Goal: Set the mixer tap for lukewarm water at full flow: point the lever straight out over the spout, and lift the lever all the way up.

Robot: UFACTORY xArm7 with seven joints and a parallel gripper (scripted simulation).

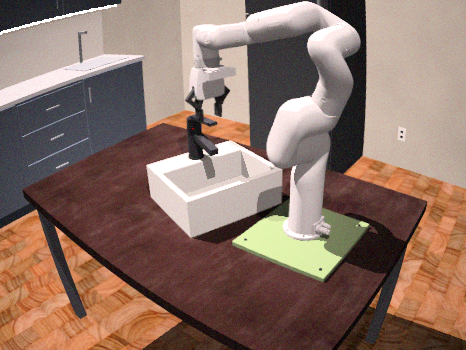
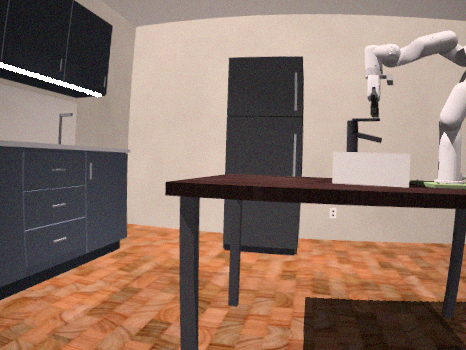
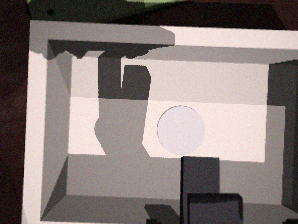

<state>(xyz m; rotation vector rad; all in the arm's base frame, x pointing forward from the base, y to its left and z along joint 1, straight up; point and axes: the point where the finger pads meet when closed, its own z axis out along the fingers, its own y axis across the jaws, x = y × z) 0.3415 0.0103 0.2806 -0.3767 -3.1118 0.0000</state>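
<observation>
The lever lies 40 mm ahead of my hand, 30 mm below it and 10 mm to the right of it. Also, from my hand: white sink basin: 260 mm below, 20 mm behind, 10 mm to the left; black mixer tap: 80 mm below, 60 mm ahead, 20 mm to the right.
</observation>
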